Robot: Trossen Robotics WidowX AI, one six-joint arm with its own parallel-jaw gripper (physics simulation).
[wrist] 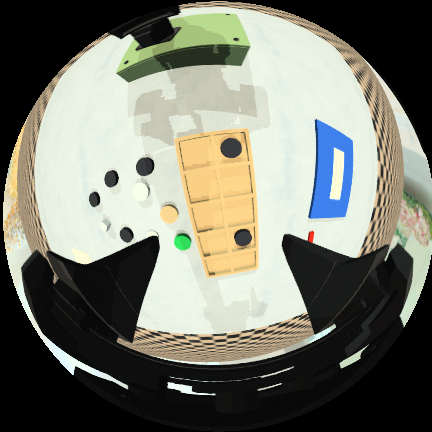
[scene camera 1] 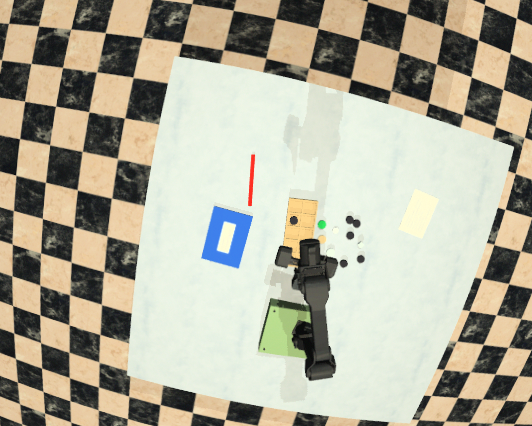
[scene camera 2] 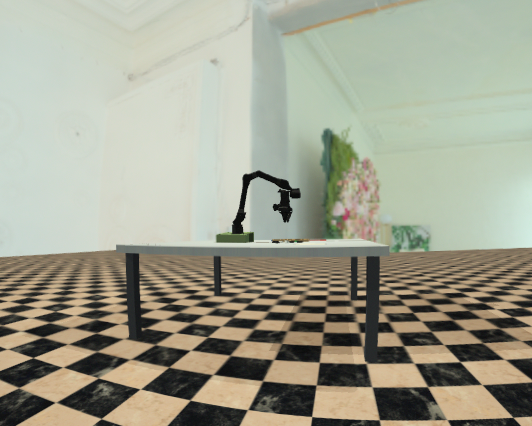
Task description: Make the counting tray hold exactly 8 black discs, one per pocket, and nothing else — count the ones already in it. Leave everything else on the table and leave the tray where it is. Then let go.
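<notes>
The tan counting tray (scene camera 1: 310,206) (wrist: 196,152) has two columns of five pockets. In the wrist view, black discs sit in its right column: one (wrist: 231,148) in the top pocket, another (scene camera 1: 293,220) (wrist: 243,237) in the fourth. The other pockets show bare floors. Several loose black discs lie beside the tray, including one (wrist: 145,166) nearest it, one (scene camera 1: 343,263) (wrist: 111,178), one (scene camera 1: 361,259) (wrist: 94,199) and one (scene camera 1: 350,235) (wrist: 126,234). Two more (scene camera 1: 349,219) (scene camera 1: 356,223) lie close together. My gripper (scene camera 2: 286,220) (wrist: 221,241) is open and empty, high above the tray, hiding its near end in scene camera 1.
A green disc (scene camera 1: 322,224) (wrist: 183,242), tan disc (scene camera 1: 322,239) (wrist: 169,213), white disc (wrist: 141,191), cream disc (scene camera 1: 335,230) and small pale piece (scene camera 1: 360,245) (wrist: 105,225) lie beside the tray. A blue block (scene camera 1: 212,235) (wrist: 325,150), red bar (scene camera 1: 251,180) and pale yellow card (scene camera 1: 419,213) lie farther out.
</notes>
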